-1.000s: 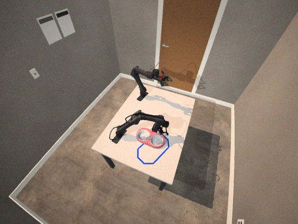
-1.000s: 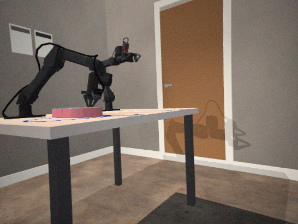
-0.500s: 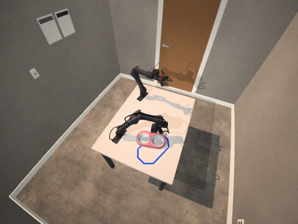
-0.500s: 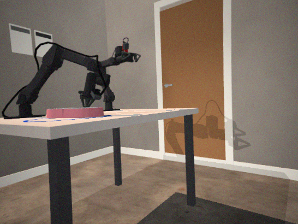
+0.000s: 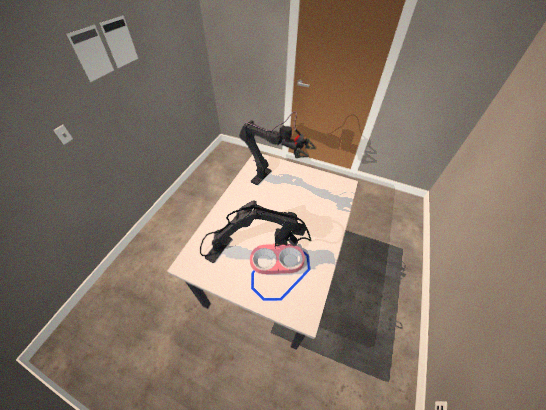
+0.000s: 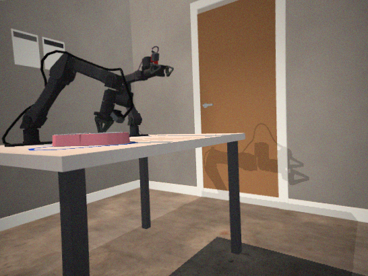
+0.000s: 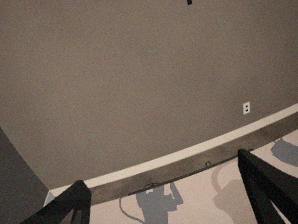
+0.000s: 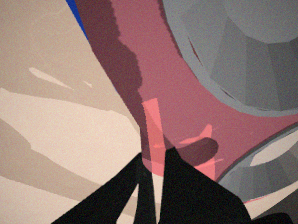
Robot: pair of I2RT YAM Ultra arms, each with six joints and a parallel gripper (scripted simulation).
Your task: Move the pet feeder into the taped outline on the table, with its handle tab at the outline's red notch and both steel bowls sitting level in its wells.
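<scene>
Right now my right hand is 70 mm to the left of the pet feeder, 30 mm short of it and 20 mm above it. Also, from my right hand: blue taped outline: 140 mm to the right, 80 mm ahead, 40 mm below.
</scene>
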